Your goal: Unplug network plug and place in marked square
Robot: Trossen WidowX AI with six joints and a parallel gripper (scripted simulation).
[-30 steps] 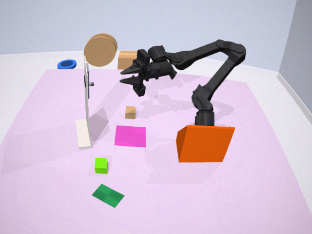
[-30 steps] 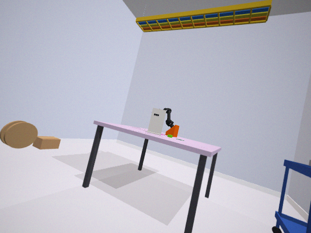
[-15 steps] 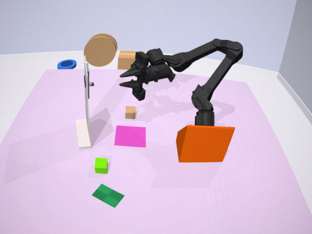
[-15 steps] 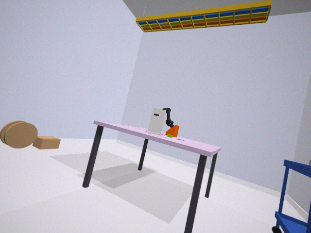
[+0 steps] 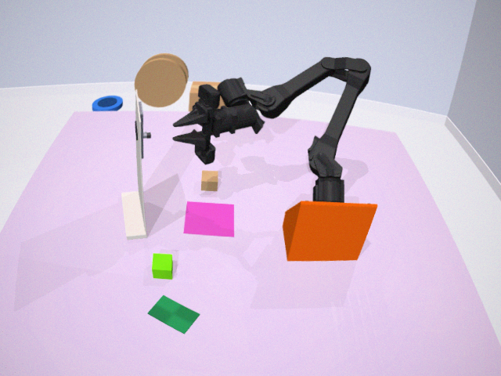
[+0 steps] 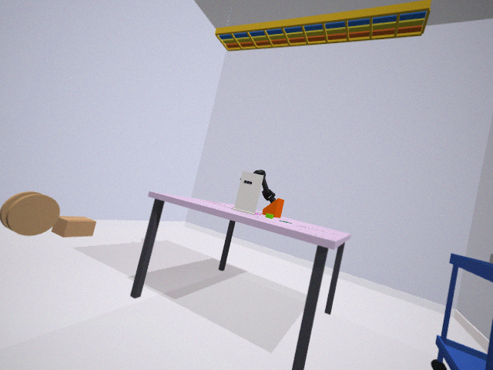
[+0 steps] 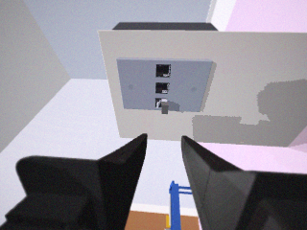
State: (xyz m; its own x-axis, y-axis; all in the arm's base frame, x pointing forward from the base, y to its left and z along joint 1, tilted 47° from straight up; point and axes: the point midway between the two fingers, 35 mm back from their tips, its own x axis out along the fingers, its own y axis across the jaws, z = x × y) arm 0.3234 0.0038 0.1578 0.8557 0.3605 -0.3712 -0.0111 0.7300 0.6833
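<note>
Right now the pale grey network plug is 7 cm ahead of my gripper tip and 2 cm to the left of it. The rest, counted from my gripper tip: flat dark green tile: 3 cm behind, 32 cm to the left, 23 cm below; upright panel: 9 cm ahead, 1 cm to the left, 9 cm below; magenta square: 9 cm behind, 2 cm to the left, 23 cm below.
</note>
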